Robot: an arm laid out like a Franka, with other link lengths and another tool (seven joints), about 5 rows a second.
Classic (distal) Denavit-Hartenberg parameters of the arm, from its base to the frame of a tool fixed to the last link. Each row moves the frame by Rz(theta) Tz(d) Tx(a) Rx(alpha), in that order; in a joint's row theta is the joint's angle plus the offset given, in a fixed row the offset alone. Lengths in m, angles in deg.
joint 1: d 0.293, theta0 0, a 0, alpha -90
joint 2: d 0, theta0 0, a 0, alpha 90
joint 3: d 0.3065, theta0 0, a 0.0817, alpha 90
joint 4: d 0, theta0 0, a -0.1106, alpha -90
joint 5: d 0.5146, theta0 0, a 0, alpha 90
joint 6: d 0, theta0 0, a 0.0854, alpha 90
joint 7: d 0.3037, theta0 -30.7, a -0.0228, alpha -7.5
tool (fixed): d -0.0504, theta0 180, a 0, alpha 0
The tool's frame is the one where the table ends.
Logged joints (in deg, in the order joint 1, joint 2, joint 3, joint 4, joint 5, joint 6, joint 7), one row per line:
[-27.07 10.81 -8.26 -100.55 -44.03 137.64 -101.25]
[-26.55 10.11 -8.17 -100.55 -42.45 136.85 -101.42]
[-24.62 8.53 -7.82 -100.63 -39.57 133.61 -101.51]
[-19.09 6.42 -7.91 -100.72 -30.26 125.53 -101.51]
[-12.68 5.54 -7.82 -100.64 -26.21 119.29 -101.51]
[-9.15 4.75 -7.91 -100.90 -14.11 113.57 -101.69]
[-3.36 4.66 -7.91 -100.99 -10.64 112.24 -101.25]
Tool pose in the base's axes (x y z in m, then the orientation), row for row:
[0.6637 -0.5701 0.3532 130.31 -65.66 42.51]
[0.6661 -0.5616 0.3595 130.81 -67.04 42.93]
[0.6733 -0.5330 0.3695 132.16 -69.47 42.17]
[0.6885 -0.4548 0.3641 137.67 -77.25 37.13]
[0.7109 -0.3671 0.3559 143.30 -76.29 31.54]
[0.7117 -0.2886 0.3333 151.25 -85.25 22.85]
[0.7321 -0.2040 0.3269 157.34 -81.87 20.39]
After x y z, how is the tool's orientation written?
As a rotation vector, in degrees.
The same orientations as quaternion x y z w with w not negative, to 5 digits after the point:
[0.83190 -0.41917 0.27138 0.24206]
[0.83087 -0.42582 0.27268 0.23235]
[0.83188 -0.43728 0.26544 0.21519]
[0.83867 -0.47060 0.22619 0.15497]
[0.85946 -0.45756 0.18916 0.12726]
[0.86292 -0.48637 0.13037 0.04259]
[0.88122 -0.45853 0.11420 0.01279]

